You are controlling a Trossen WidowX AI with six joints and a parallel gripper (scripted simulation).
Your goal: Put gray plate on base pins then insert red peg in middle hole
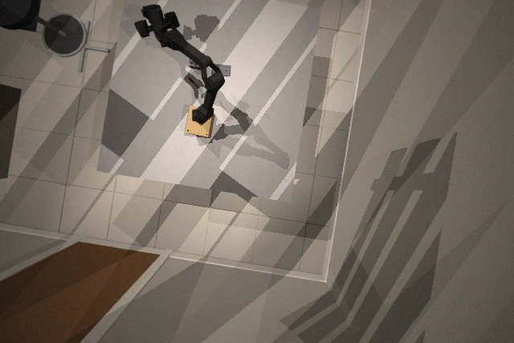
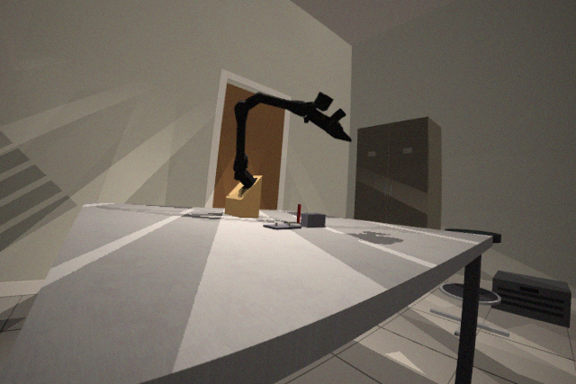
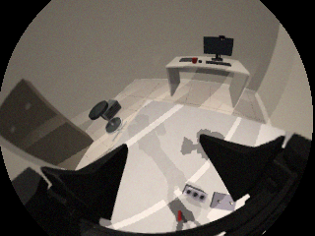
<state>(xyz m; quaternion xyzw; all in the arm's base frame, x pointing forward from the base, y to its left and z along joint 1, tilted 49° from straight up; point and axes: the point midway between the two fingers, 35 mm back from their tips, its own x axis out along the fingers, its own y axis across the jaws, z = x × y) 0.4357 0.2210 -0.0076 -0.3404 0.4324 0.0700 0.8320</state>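
Right now the gray plate is 8 cm behind my gripper tip, 11 cm to the right of it and 32 cm below it. Round my gripper tip: red peg 19 cm behind, 8 cm to the right, 32 cm below.
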